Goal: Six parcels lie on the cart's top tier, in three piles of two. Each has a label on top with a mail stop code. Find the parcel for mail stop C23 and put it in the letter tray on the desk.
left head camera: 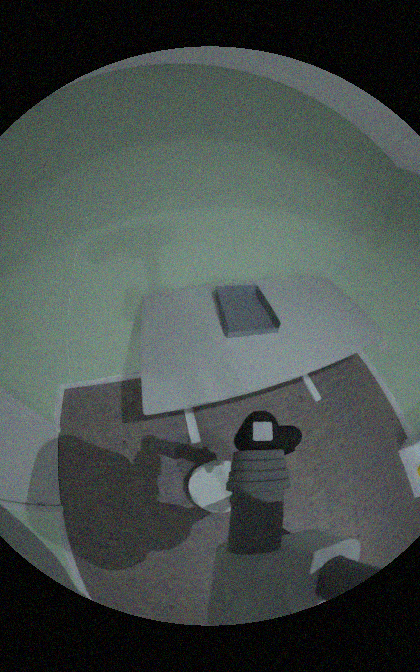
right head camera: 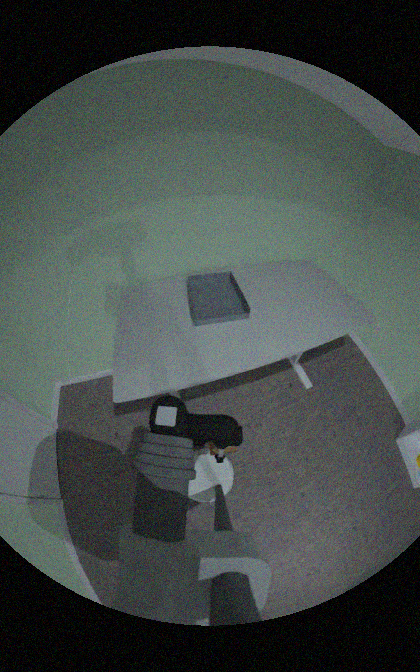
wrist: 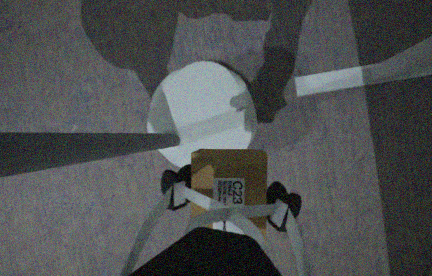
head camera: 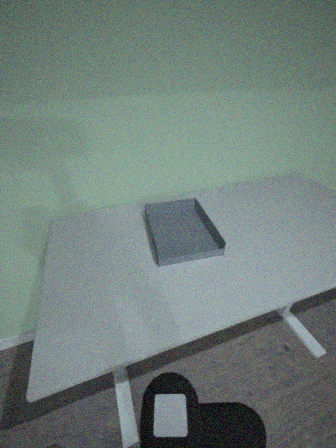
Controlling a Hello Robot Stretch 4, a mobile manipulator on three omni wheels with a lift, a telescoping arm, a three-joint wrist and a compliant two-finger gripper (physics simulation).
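Frame: origin at the robot's base, x ahead, y left, z up, level; metres.
Seen in the pictures: gripper, fingertip midpoint: [wrist: 231,188]; robot's base, origin of the base link: [wrist: 207,119].
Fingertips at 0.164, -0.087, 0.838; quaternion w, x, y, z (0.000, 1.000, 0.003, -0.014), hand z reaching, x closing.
Offsets run from my fingertips to a thing's top centre, as dx, dy, dz. Level surfaces: height alone.
The brown parcel {+0.001, -0.006, +0.051} [wrist: 252,167] [right head camera: 230,449] with a label reading C23 is between the two fingertips of my gripper [wrist: 231,188], which is shut on it. The label faces the wrist camera. The fingertips press on the parcel's two sides, and the floor shows below it. The grey letter tray {+0.693, +0.037, +0.149} [head camera: 192,258] [left head camera: 252,332] [right head camera: 221,319] stands on the white desk {dz +0.084} [head camera: 100,290] [left head camera: 185,365] [right head camera: 150,360], toward its far edge, and holds nothing. The gripper is on the near side of the desk, apart from the tray. In the head view the parcel and fingers are hidden. The cart does not show.
The desk's white feet [head camera: 302,332] [left head camera: 312,387] [wrist: 330,81] reach out on the floor on my side. My round white base [wrist: 205,95] [left head camera: 207,485] [right head camera: 222,475] is below the parcel. A green wall stands behind the desk. A white shelf unit is partly visible at the right edge.
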